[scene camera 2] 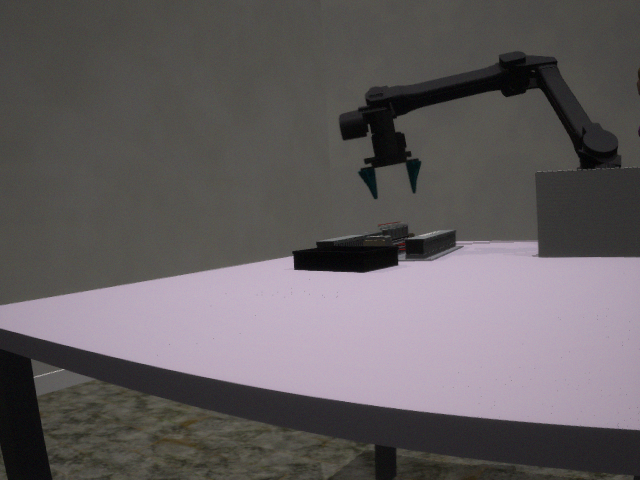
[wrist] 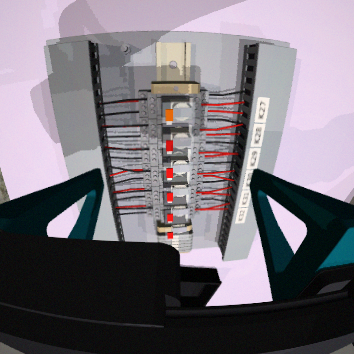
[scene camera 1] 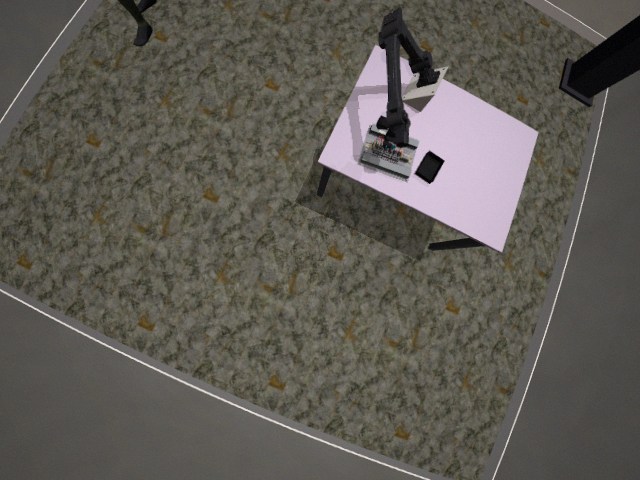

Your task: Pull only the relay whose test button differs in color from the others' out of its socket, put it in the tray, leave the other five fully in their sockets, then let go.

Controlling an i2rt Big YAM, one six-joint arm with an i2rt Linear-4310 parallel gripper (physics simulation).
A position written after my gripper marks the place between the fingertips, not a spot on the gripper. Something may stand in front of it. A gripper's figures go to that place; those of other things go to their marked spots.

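I see my gripper [wrist: 176, 176] 0.13 m from the lens, while a clear-cased relay [wrist: 176, 110] is 0.18 m from the lens.
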